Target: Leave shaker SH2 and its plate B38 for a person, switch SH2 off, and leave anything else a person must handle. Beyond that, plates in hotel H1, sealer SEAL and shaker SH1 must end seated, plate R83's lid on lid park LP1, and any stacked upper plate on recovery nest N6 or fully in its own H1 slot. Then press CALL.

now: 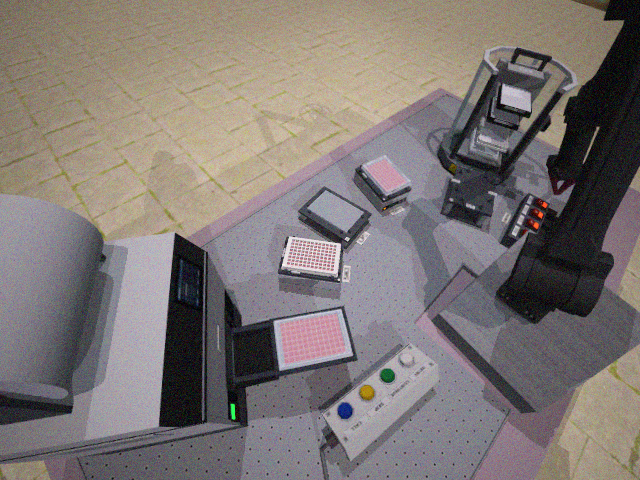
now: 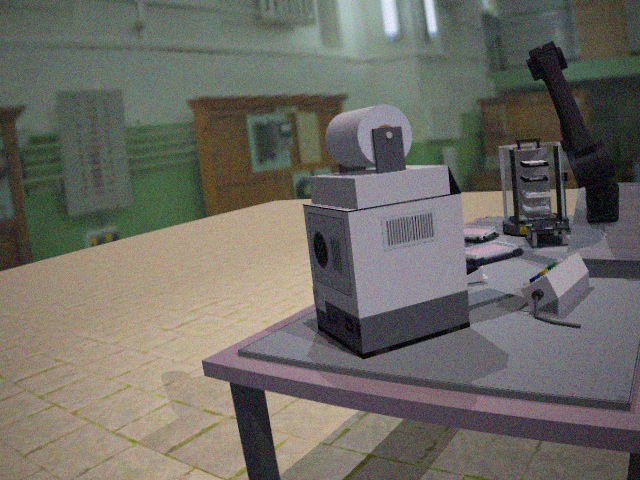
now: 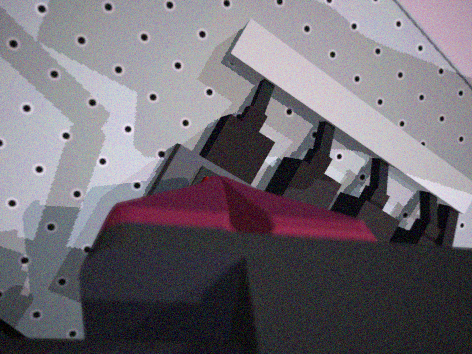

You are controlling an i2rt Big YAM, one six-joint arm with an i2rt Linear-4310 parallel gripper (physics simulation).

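Frame: origin at the arm's base, x ahead, y left, z up, level; centimetres.
Seen in the pictures: gripper, fingertip midpoint: (image 1: pixel 556 194) (image 3: pixel 216 191); arm's base, origin of the base link: (image 1: pixel 535 285) (image 2: pixel 603 204).
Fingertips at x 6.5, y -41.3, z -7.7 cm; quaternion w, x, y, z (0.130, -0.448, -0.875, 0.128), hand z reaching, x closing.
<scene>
Pixels of each thing's top centre, then the offset from my fingertips to it. "*": a spot on its surface instead.
- white rail, surface spot: (image 3: pixel 326 95) * dy +3.3, dx -9.1, dz -7.1 cm
- shaker with a pink plate, middle of its top: (image 1: pixel 386 171) (image 2: pixel 472 228) dy +31.6, dx +37.3, dz -1.0 cm
- red-welled plate, middle of its top: (image 1: pixel 312 254) dy +65.6, dx +30.3, dz -1.8 cm
- sealer, middle of its top: (image 2: pixel 369 107) dy +101.6, dx +28.3, dz +36.9 cm
- grey-topped nest, surface spot: (image 1: pixel 334 213) * dy +51.8, dx +37.3, dz -4.2 cm
- button box, middle of its top: (image 1: pixel 388 394) (image 2: pixel 556 262) dy +74.6, dx -0.4, dz -0.4 cm
My gripper (image 3: pixel 216 191) has dark red fingertips that are shut together with nothing between them. It is pressed low onto the near end of the grey switch strip (image 3: pixel 180 165) (image 1: pixel 525 220), hiding the switch under it. Other switches on the strip glow red. Black plugs (image 3: pixel 238 140) run from the strip to a white rail (image 3: pixel 326 95). A shaker with a pink plate (image 1: pixel 385 175) stands mid-table. A red-welled plate (image 1: pixel 311 256) sits on a dark base. The labels are too small to read.
The plate hotel (image 1: pixel 499 57) (image 2: pixel 530 190) stands at the back right. The sealer (image 1: pixel 137 329) (image 2: pixel 390 257) has its tray out with a pink plate (image 1: pixel 313 339). A grey-topped nest (image 1: pixel 334 213) lies between. The button box (image 1: pixel 380 400) (image 2: pixel 544 290) is in front. The arm base (image 1: pixel 532 281) is at right.
</scene>
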